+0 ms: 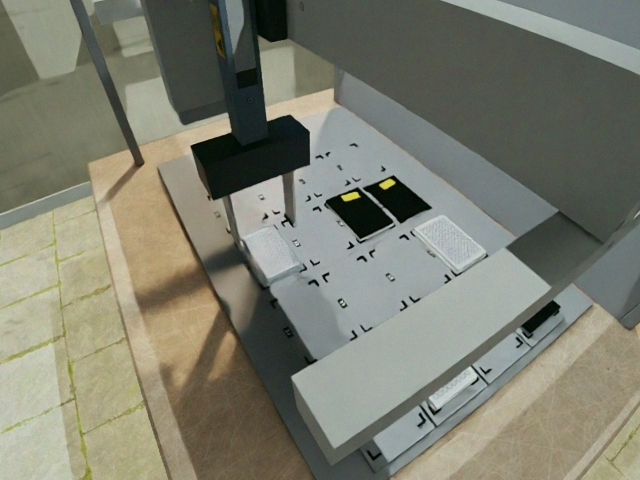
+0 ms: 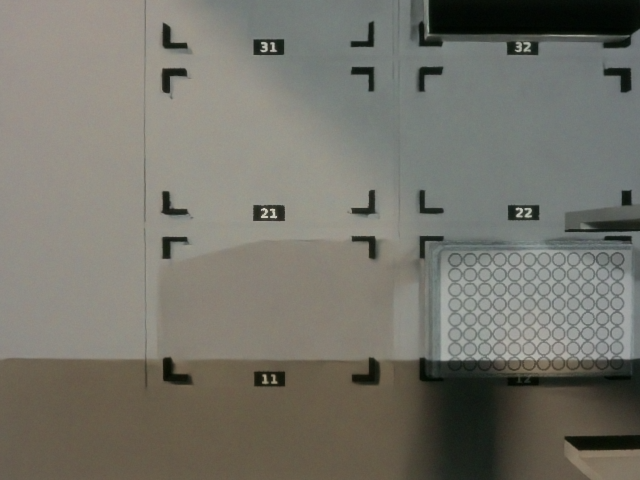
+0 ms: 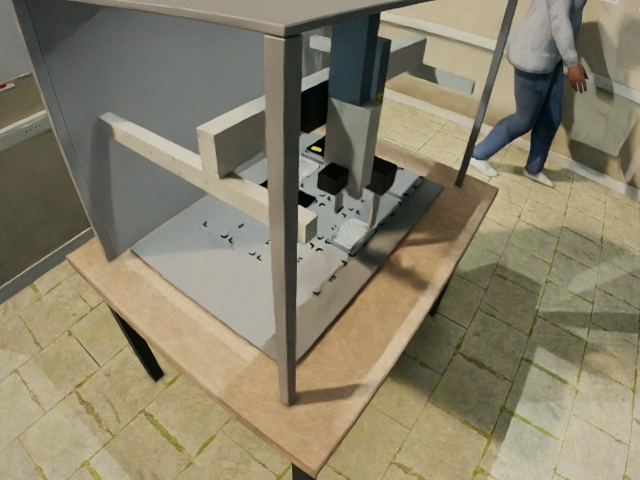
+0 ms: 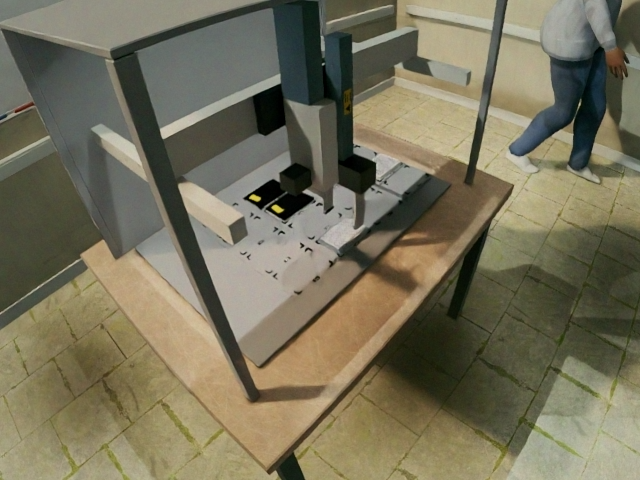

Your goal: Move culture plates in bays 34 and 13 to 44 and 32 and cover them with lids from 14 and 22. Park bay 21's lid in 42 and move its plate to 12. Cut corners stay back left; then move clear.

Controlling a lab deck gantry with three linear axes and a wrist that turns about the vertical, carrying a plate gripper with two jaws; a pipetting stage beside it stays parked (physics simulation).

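Frame: origin at the robot's base, x ahead, y left, z up, level; centimetres.
Where they show: gripper, fingertip midpoint: [image 1: 265, 232] [image 2: 603, 334] [image 3: 354, 218] [image 4: 343, 218]; robot's base, origin of the base link: [image 1: 209, 197] [image 2: 171, 374] [image 3: 317, 293] [image 4: 298, 293].
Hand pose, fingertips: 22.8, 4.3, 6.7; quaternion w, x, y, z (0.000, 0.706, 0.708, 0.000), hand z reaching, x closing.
Observation:
Things, the pixels of their top centre, and the offset from my fingertips, as dx, dy, dz.
- white culture plate, middle of its top: [image 2: 536, 311] [image 1: 268, 250] [image 4: 343, 232] [image 3: 352, 232] +0.0, +0.0, -5.3
- black lid with a yellow label, middle of its top: [image 1: 359, 209] [image 3: 292, 202] [image 4: 289, 202] +0.0, +21.4, -5.0
A white culture plate [image 1: 273, 254] [image 2: 532, 310] [image 3: 350, 233] [image 4: 338, 238] sits flat in bay 12. My gripper [image 1: 265, 234] [image 2: 602, 333] [image 3: 355, 219] [image 4: 343, 219] is open and empty, its jaws above the plate near its right end. A black lid with a yellow label [image 1: 361, 217] [image 2: 532, 18] [image 4: 293, 205] covers a plate in bay 32; a pale edge shows beneath. Another black lid [image 1: 400, 200] [image 4: 262, 195] lies in bay 42. A black lid [image 1: 540, 316] [image 3: 321, 145] is in bay 44, partly hidden. Bay 21 holds no plate.
A white plate [image 1: 451, 242] [image 3: 306, 167] sits in bay 43. Another white plate [image 1: 453, 387] [image 4: 387, 166] is in bay 24, partly behind the pale gantry beam [image 1: 418, 351]. The grey pipetting stage [image 3: 350, 136] [image 4: 310, 142] hangs beside my gripper. A person [image 3: 537, 93] [image 4: 578, 93] walks beyond the table.

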